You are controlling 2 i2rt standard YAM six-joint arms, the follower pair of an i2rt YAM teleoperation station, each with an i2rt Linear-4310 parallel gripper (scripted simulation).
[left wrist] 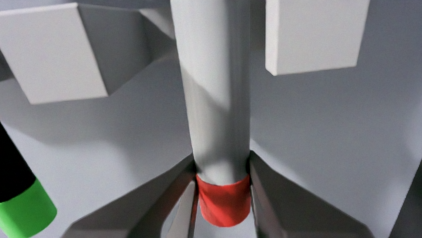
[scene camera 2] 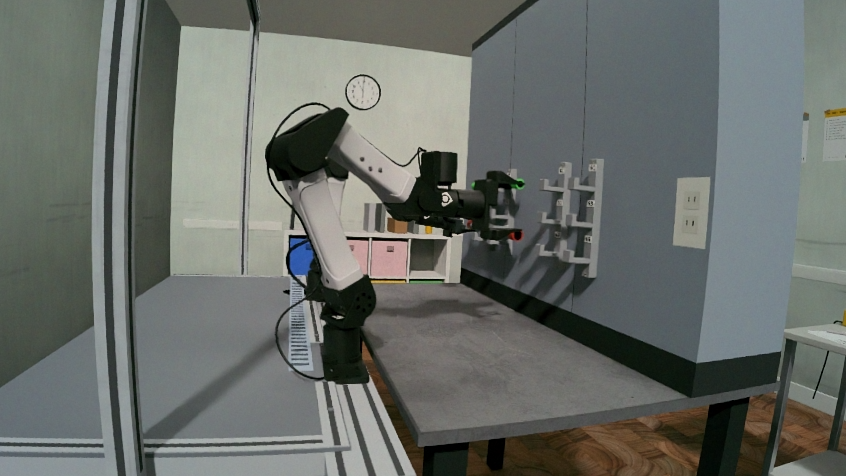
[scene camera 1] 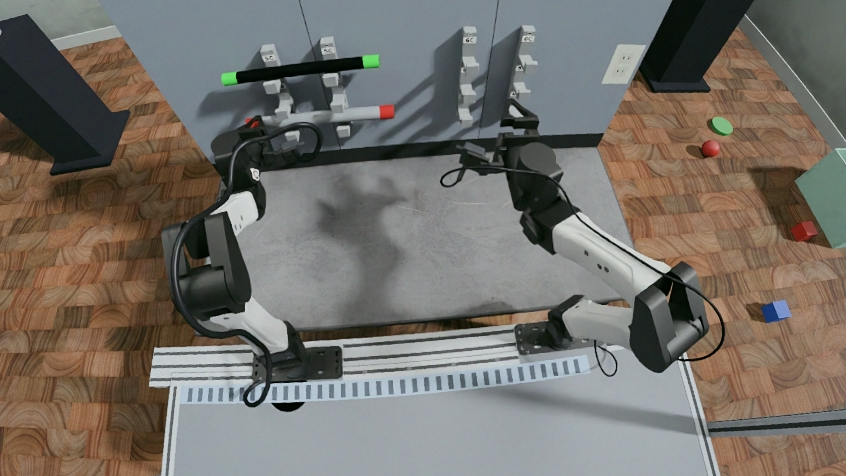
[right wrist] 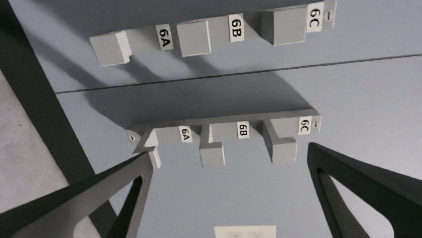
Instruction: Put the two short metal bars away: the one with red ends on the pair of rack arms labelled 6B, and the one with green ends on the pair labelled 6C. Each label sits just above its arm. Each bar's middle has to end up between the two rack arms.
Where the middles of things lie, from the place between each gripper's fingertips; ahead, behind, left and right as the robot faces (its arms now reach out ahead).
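Scene:
Measured from my left hand, the green-ended bar (scene camera 1: 372,61) is 13 cm above it, 1 cm ahead of it and 13 cm to the right of it, and by its middle, the green-ended bar is nearer to my left hand than to my right hand. The outlet plate (scene camera 2: 699,184) is 7 cm above my left hand, 85 cm to the right of it and 2 cm ahead of it, while the rack strip (scene camera 2: 565,169) is 5 cm above that left hand, 47 cm to the right of it and 1 cm behind it. The red-ended bar (left wrist: 214,50) is 14 cm to the right of my left hand.
For my right hand (scene camera 2: 522,206), the rack strip is 20 mm below it, 60 mm to the left of it and 120 mm ahead of it. Going by their middles, of the things named here the rack strip is the nearest to my right hand. You'd find the outlet plate 10 mm above my right hand, 150 mm ahead of it and 320 mm to the right of it. The green-ended bar is 60 mm above my right hand, 400 mm to the left of it and 130 mm ahead of it, and the red-ended bar is 70 mm below my right hand, 120 mm ahead of it and 390 mm to the left of it.

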